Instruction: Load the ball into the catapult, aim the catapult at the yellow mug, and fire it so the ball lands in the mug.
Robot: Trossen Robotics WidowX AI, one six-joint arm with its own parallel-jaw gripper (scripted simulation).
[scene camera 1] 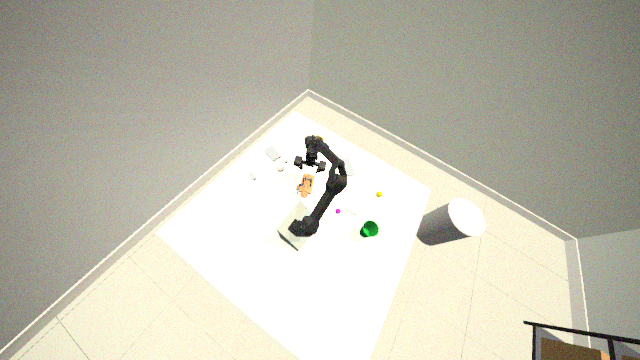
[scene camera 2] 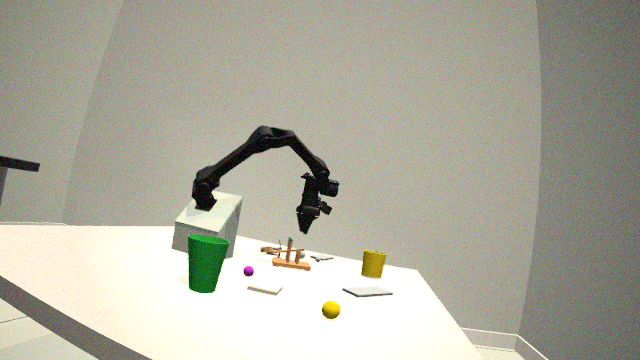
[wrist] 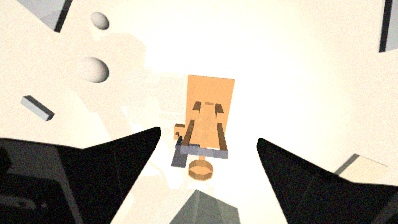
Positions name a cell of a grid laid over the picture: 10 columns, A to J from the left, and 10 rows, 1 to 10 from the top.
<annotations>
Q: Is my gripper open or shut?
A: Open.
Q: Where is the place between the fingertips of my gripper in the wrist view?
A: At F7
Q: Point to a catapult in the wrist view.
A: At F5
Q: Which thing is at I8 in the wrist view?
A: A pale flat tile.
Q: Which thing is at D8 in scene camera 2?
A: A green cup.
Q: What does my gripper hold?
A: Nothing.
</annotations>
